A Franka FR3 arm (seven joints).
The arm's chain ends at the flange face. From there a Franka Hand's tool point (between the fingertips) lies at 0.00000 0.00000 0.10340 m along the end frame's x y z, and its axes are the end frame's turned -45 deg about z.
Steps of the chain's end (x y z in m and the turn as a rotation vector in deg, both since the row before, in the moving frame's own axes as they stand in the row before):
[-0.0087, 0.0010, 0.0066, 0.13, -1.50, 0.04]
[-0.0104, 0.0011, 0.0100, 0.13, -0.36, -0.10]
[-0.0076, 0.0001, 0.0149, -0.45, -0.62, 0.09]
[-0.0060, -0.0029, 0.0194, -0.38, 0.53, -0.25]
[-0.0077, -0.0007, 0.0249, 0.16, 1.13, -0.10]
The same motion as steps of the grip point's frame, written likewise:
[-0.0086, -0.0075, 0.0066, 1.15, -0.97, 0.04]
[-0.0084, -0.0072, 0.0100, 0.35, -0.16, -0.10]
[-0.0068, -0.0055, 0.0149, 0.12, -0.76, 0.09]
[-0.0020, -0.0051, 0.0194, -0.64, 0.11, -0.25]
[-0.0033, -0.0047, 0.0249, -0.69, 0.91, -0.10]

